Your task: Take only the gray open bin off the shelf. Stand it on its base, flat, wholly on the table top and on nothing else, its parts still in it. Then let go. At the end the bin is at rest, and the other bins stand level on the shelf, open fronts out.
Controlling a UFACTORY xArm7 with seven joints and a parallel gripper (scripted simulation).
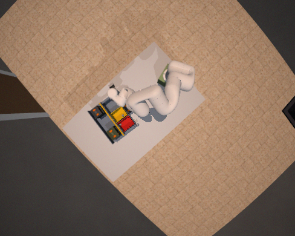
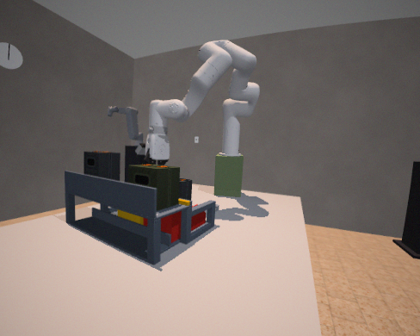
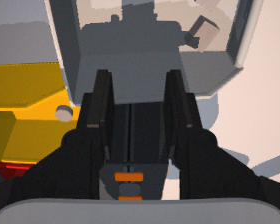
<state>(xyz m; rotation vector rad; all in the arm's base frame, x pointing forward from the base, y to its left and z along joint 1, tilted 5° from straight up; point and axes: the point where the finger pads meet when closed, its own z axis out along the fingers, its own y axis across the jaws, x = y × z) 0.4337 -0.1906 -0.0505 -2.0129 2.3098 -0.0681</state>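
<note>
Now: the gray open bin 10 cm below my hand and 2 cm behind it. Round my hand: red bin (20 cm to the left, 17 cm ahead, 10 cm below); yellow bin (16 cm ahead, 10 cm below, 9 cm to the left).
</note>
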